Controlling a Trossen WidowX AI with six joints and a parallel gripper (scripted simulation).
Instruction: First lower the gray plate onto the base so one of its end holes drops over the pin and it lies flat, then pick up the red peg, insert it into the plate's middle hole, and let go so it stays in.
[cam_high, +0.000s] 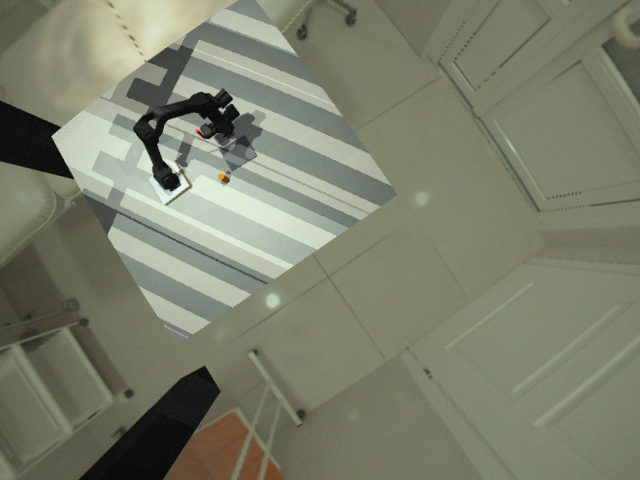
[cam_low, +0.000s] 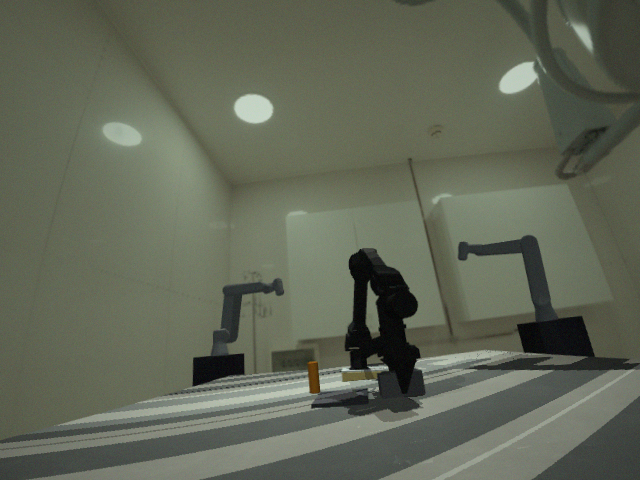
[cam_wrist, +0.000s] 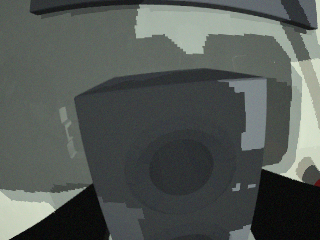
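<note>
Now: gripper tip 12 cm to the left of the base. Round my gripper tip: gray plate: 3 cm above; then orange cylinder: 12 cm behind, 22 cm to the right, 3 cm above; then red peg: 11 cm behind, 2 cm to the left, 3 cm above.
</note>
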